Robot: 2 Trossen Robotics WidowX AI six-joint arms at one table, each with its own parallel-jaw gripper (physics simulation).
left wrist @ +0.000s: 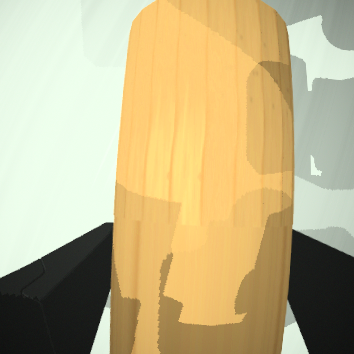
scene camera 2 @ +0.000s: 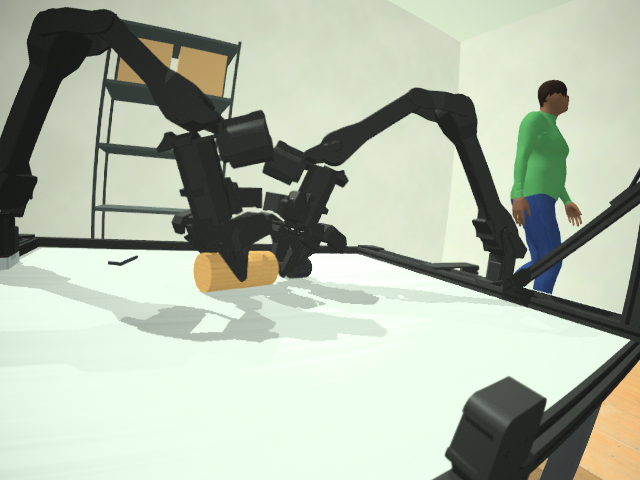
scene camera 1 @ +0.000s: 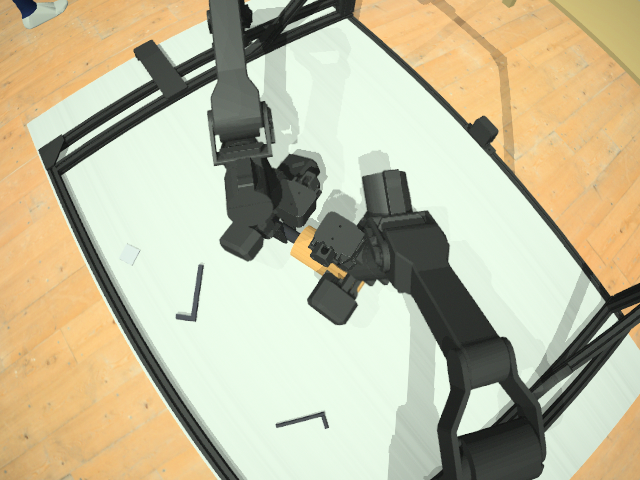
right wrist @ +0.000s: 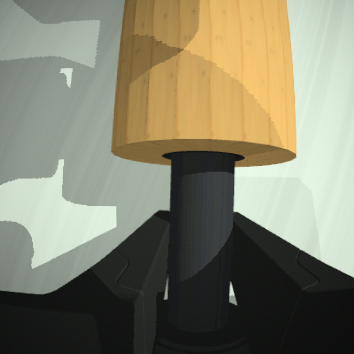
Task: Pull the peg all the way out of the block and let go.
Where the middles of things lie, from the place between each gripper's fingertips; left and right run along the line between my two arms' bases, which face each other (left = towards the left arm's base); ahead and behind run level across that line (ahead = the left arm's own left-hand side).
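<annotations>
My right gripper is 70 mm to the right of the block (scene camera 2: 211,273), 50 mm past it and 20 mm below it. As for the peg (right wrist: 201,203), it is 10 mm above my right hand, 10 mm ahead of it and 10 mm to the right of it.
Counted from my left hand, the peg is 60 mm ahead and 80 mm to the right. The block is 10 mm above my left hand and 10 mm to the right of it.
</annotations>
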